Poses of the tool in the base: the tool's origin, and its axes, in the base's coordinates. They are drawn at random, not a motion.
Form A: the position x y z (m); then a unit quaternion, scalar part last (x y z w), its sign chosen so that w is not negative.
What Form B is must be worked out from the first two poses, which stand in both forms.
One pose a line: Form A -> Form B
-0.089 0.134 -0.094 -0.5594 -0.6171 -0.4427 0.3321 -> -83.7 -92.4 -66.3 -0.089 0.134 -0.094
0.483 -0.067 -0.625 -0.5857 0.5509 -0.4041 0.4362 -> -83.5 78.5 -57.6 0.483 -0.067 -0.625
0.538 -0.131 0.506 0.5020 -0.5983 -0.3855 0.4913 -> 69.8 -83.2 -53.6 0.538 -0.131 0.506
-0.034 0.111 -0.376 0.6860 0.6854 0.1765 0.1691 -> 111.7 111.6 28.7 -0.034 0.111 -0.376
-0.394 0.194 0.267 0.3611 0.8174 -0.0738 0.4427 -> 51.3 116.2 -10.5 -0.394 0.194 0.267
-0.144 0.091 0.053 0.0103 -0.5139 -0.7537 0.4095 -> 1.5 -74.2 -108.8 -0.144 0.091 0.053
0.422 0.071 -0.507 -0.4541 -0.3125 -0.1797 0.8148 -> -55.5 -38.2 -22.0 0.422 0.071 -0.507
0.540 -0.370 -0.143 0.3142 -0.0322 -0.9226 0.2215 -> 49.7 -5.1 -146.1 0.540 -0.370 -0.143
